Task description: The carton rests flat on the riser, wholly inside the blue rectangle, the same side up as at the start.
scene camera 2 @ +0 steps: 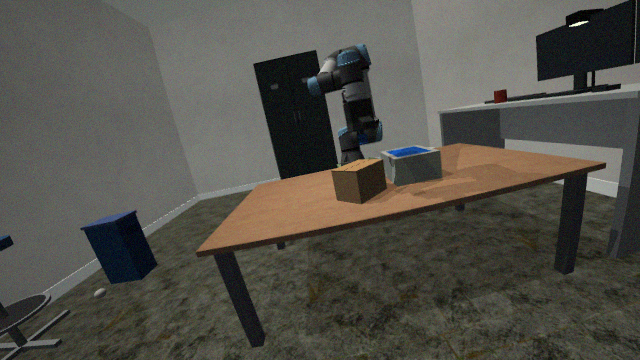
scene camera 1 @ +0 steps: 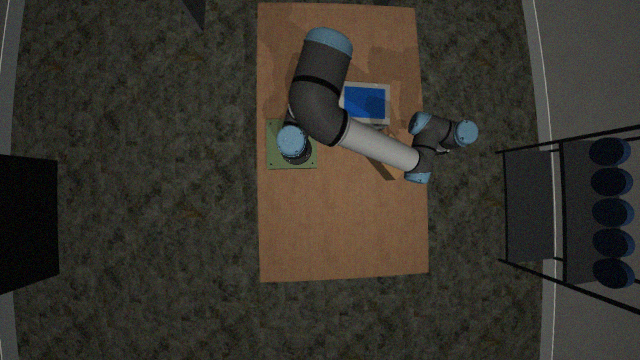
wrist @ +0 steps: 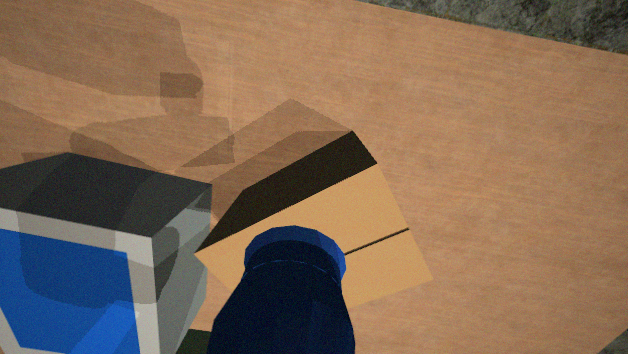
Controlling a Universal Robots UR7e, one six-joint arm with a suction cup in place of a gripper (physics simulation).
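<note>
The carton is a brown box with a dark seam across its top. It stands flat on the table beside the riser, turned at an angle to it and partly hidden by the arm in scene camera 1. The riser is a grey-white block with the blue rectangle on its top. My suction cup is blue, holds nothing and is apart from the carton, higher than its top. In the wrist view it overlaps the carton's top. The arm hides it in scene camera 1.
The arm stands on a green base plate on the wooden table. A desk with a monitor and a red mug is at the right in scene camera 2. A blue bin stands at the left.
</note>
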